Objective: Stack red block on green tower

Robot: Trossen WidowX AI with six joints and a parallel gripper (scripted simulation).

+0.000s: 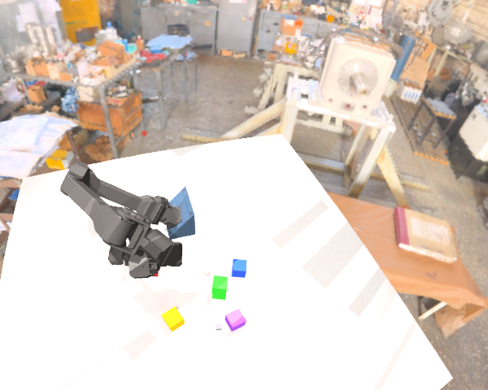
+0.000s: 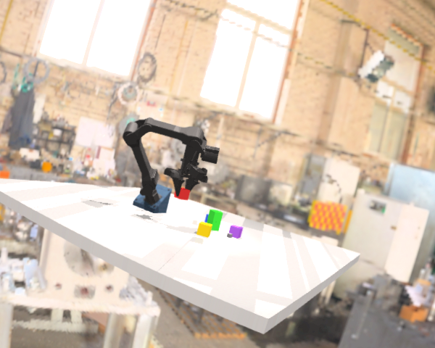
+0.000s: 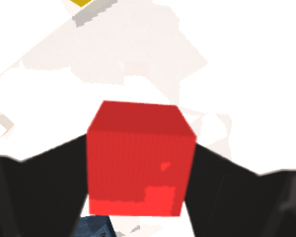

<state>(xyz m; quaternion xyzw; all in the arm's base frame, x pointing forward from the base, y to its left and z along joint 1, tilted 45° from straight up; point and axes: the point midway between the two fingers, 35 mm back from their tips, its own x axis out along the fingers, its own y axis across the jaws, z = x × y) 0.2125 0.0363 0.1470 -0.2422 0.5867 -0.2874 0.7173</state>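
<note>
My gripper tip is now 21 cm to the right of the purple block, 15 cm short of it and 10 cm above it. Round my gripper tip: yellow block (12 cm ahead, 10 cm below, 4 cm to the left); blue block (26 cm to the left, 10 cm below, 2 cm behind); red block (1 cm above).
</note>
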